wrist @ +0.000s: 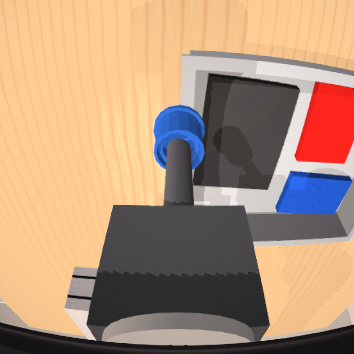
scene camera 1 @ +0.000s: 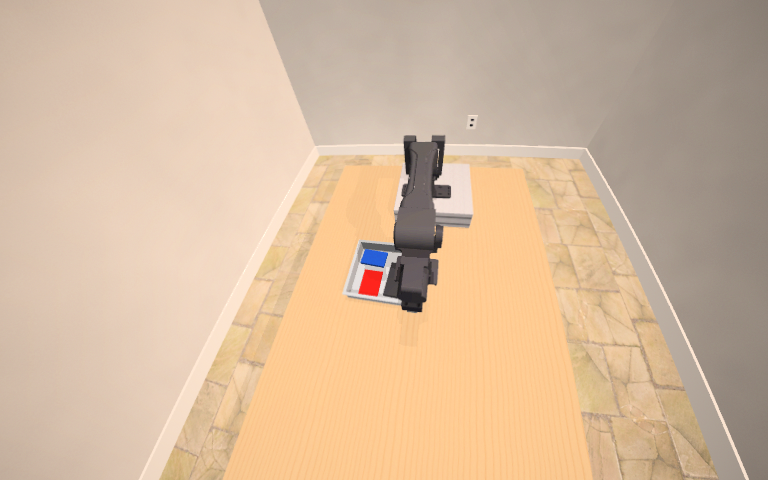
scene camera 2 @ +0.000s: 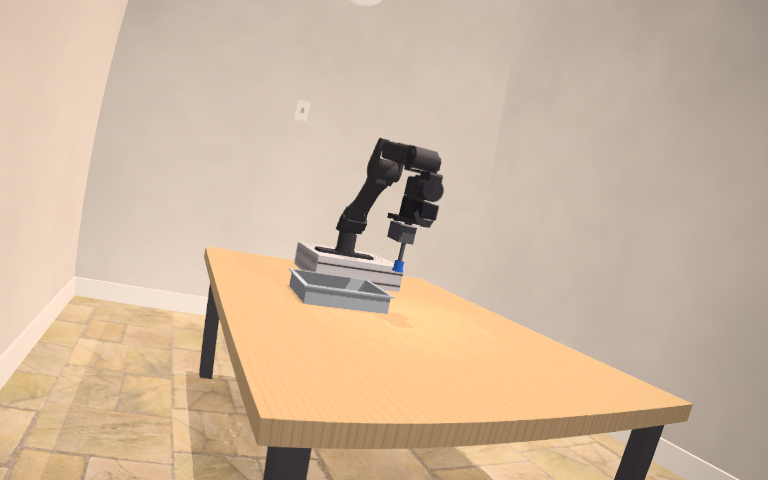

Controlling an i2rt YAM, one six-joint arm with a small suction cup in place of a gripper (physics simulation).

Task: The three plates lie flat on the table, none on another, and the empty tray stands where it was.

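Frame: origin at the arm's base, x ahead, y left, z up, level; metres.
Where they show: end effector, tool point: point(wrist: 178, 127) point(scene camera 2: 397, 270); arm's base, origin of the base link: point(scene camera 2: 344, 254).
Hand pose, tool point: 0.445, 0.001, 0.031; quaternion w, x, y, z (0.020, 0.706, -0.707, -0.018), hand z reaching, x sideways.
Each offset is from my tool point to the top centre of the thing, as dx, dy, dz. Level surfaces: height alone.
The grey tray @[-0.092, -0.122, -0.067] point(scene camera 1: 368, 299) point(scene camera 2: 345, 298) point(wrist: 295, 225) stands on the table @[dz -0.117] point(scene camera 1: 453, 384) point(scene camera 2: 453, 367) point(wrist: 65, 150). Inside it, apart from each other, lie a black plate @[-0.073, -0.067, -0.104] point(scene camera 1: 390, 288) point(wrist: 245, 135), a red plate @[-0.052, -0.169, -0.104] point(scene camera 1: 370, 282) point(wrist: 327, 125) and a smaller blue plate @[-0.155, -0.176, -0.103] point(scene camera 1: 374, 258) point(wrist: 315, 194). The arm partly covers the black plate in scene camera 1; the tray wall hides all three in scene camera 2. My gripper, a blue suction cup point(scene camera 2: 398, 266) point(wrist: 179, 135), is open and holds nothing. It hangs above the tray's side next to the black plate. The arm hides it in scene camera 1.
The arm stands on a light block point(scene camera 1: 461, 203) point(scene camera 2: 305, 259) point(wrist: 82, 289) behind the tray, near the table's far end. The tray stands left of the table's middle in scene camera 1. Walls rise beyond the table.
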